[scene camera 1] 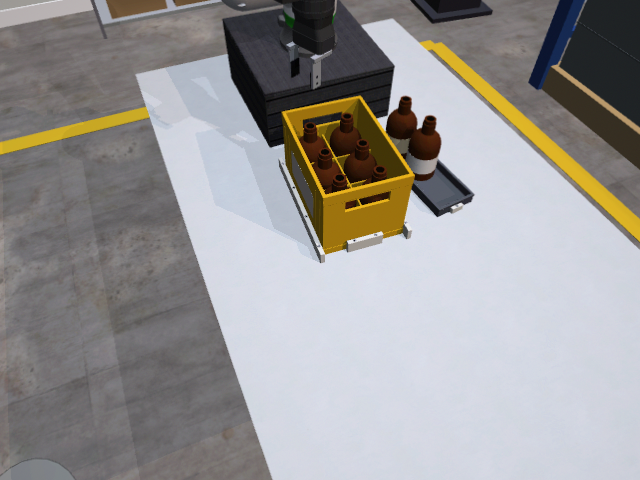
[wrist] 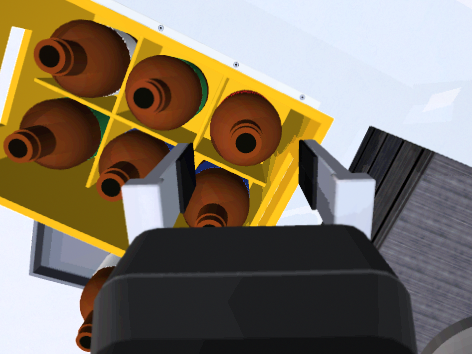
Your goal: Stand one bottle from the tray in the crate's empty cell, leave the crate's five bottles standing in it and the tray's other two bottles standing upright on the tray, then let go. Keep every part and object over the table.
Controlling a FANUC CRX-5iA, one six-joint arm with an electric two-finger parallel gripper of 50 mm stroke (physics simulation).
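Frame: origin at the arm's base, x right, y back, z down, level; metres.
Where they show: gripper, between the fingertips: (scene camera 1: 304, 80) (wrist: 246, 163).
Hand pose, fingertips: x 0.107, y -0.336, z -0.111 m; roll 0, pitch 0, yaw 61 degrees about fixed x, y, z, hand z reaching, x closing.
Observation:
Things, the pixels of their top centre, and the offset from my fingertips. "spot": a spot on its surface instead.
- yellow crate, centre of its top: (wrist: 126, 150) (scene camera 1: 343, 141) dy -0.078, dx -0.058, dz +0.104 m
- red label, a spot on its surface: (wrist: 245, 120) (scene camera 1: 305, 139) spot: dy -0.001, dx +0.002, dz +0.144 m
- nearer, centre of its top: (wrist: 87, 342) (scene camera 1: 430, 118) dy -0.044, dx -0.273, dz +0.119 m
- dark tray, a spot on its surface: (wrist: 75, 252) (scene camera 1: 442, 191) spot: dy -0.127, dx -0.296, dz +0.274 m
- long rail, centre of its top: (wrist: 198, 46) (scene camera 1: 299, 201) dy -0.081, dx +0.041, dz +0.249 m
- short front block, a spot on its surface: (scene camera 1: 364, 241) spot: dy -0.226, dx -0.059, dz +0.255 m
The yellow crate (scene camera 1: 372, 222) (wrist: 322, 121) stands upright, with a brown bottle standing in every cell, in two rows of three. The bottle with a trace of red label (scene camera 1: 310, 142) (wrist: 245, 120) stands in the end cell by the crate's long left wall, nearest the dark block in scene camera 1. My gripper (scene camera 1: 305, 80) (wrist: 246, 163) is open and empty, above the block side of the crate and clear of the bottles. Two brown bottles, one farther back (scene camera 1: 401, 124) and one nearer (scene camera 1: 424, 147), stand upright on the dark tray (scene camera 1: 443, 190) (wrist: 75, 252).
A dark slatted block (scene camera 1: 330, 85) (wrist: 430, 210) stands behind the crate, under the arm. White stops, including a long rail (scene camera 1: 301, 209) and a short front block (scene camera 1: 364, 241), lie along the crate's base. The white table's left edge borders the grey floor.

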